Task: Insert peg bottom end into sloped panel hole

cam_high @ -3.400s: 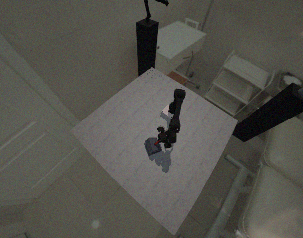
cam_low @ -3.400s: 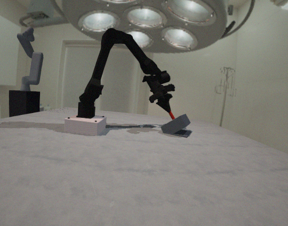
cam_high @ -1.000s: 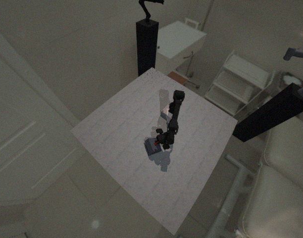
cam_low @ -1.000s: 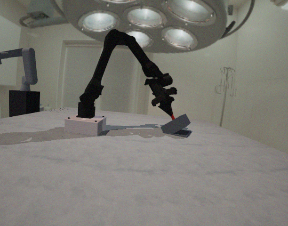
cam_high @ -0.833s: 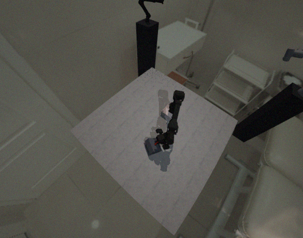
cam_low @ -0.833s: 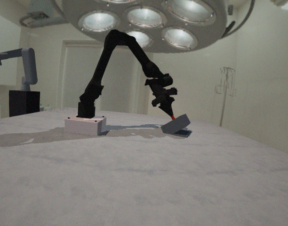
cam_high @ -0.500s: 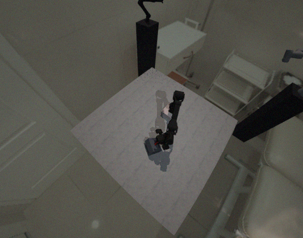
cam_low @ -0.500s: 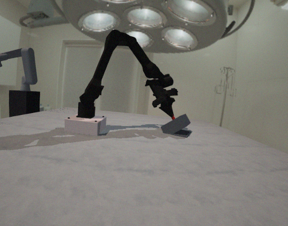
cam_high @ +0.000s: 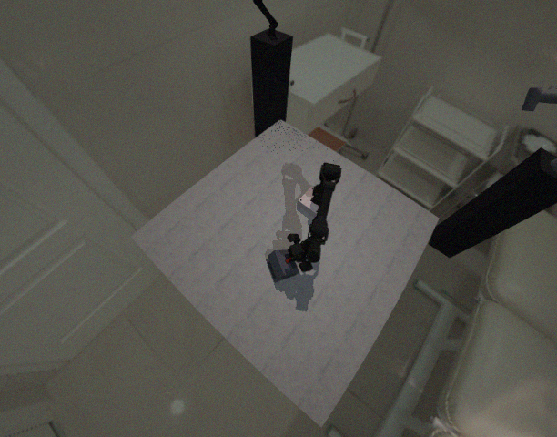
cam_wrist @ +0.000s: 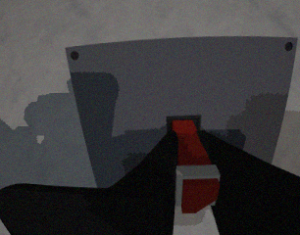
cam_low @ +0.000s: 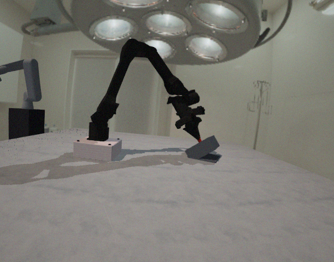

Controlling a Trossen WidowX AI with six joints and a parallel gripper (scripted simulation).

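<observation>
My gripper tip is now 1 cm past the red peg, 1 cm to the right of it and 1 cm below it. The rest, counted from my gripper tip: sloped dark grey panel 2 cm ahead, 1 cm to the right, 4 cm below.
</observation>
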